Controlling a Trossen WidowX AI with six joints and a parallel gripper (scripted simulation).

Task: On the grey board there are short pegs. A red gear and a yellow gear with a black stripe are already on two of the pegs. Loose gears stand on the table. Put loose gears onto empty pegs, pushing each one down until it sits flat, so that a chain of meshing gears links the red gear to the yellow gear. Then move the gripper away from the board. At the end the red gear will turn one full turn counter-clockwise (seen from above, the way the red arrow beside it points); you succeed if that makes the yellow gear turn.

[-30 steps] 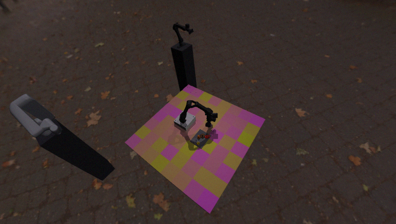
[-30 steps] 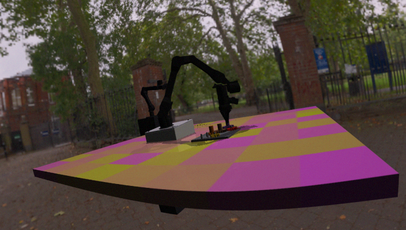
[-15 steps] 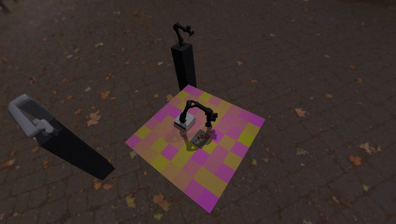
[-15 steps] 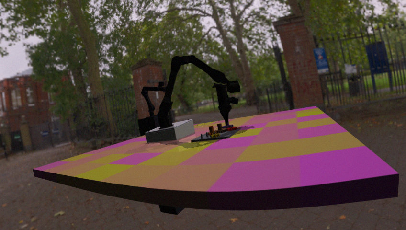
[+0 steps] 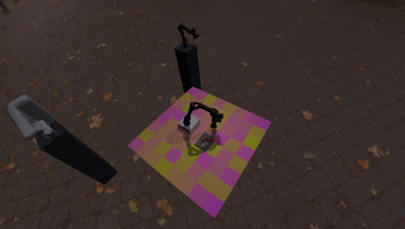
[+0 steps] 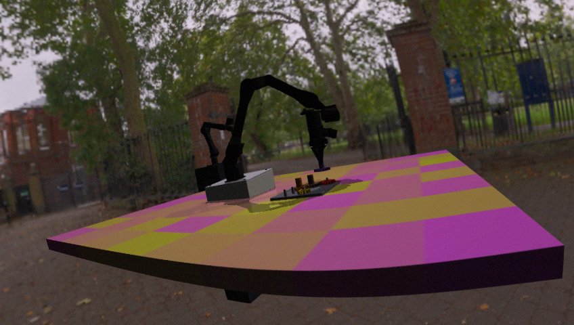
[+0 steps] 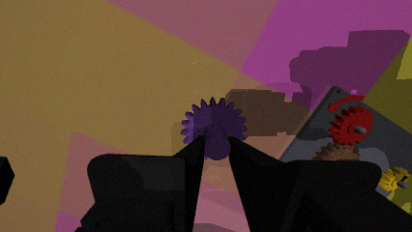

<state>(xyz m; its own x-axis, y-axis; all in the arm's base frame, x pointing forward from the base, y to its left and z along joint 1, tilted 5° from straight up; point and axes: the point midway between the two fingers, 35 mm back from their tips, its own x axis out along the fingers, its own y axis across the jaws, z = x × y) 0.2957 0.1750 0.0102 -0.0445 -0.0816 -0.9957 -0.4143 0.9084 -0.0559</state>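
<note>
My gripper tip is 23 cm to the left of the orange gear and 4 cm above it. Also, from my gripper tip: purple gear 1 cm below; then red gear 16 cm to the right, 7 cm ahead, 5 cm below; then red arrow 14 cm to the right, 9 cm ahead, 6 cm below.
</note>
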